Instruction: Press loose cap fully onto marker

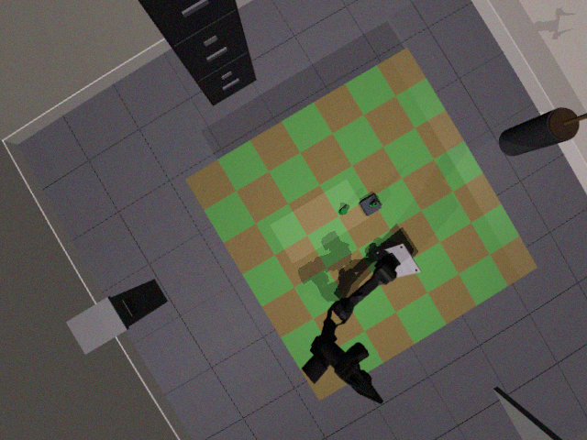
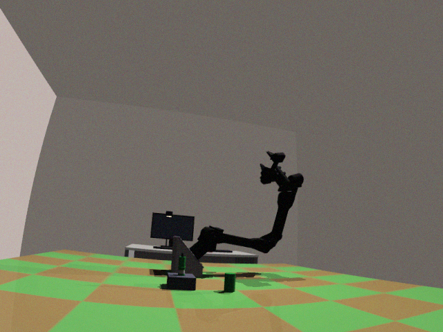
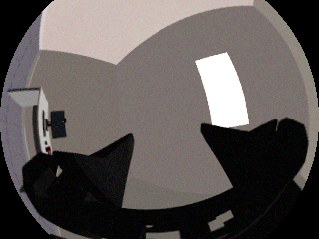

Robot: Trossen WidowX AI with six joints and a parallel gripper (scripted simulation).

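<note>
My gripper tip is 39 cm short of the green cap, 32 cm to the left of it and 53 cm above it. From my gripper tip the other things lie so: dark grey holder block 34 cm ahead, 45 cm to the right, 54 cm below.
</note>
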